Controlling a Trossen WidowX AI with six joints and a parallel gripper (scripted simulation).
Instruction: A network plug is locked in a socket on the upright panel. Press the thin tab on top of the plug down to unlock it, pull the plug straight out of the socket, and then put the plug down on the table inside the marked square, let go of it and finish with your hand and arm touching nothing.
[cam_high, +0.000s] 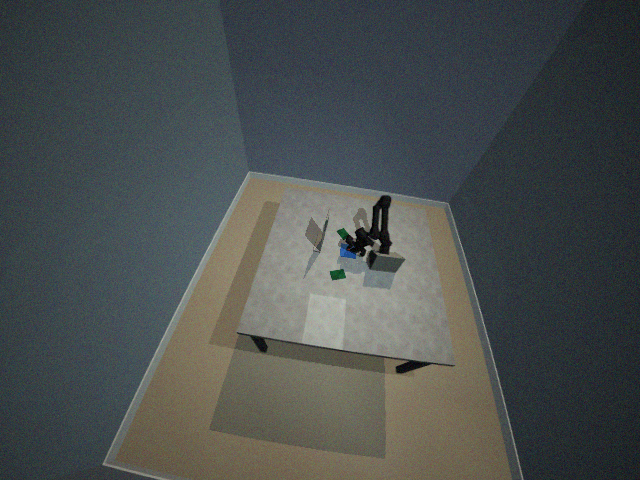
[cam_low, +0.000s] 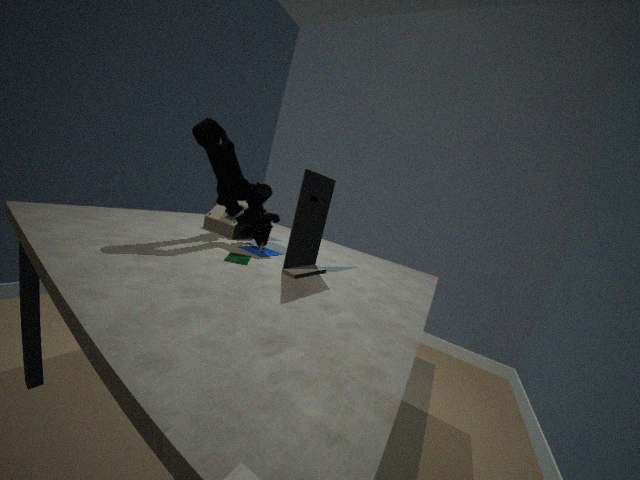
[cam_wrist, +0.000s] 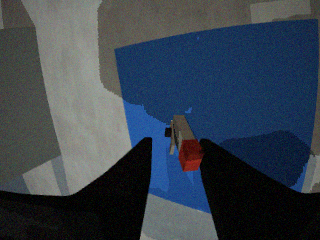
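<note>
My gripper tip is 1 cm past the blue marked square and 2 cm above it. From my gripper tip the other things lie so: upright panel: 20 cm ahead, 1 cm to the right, 13 cm above.
</note>
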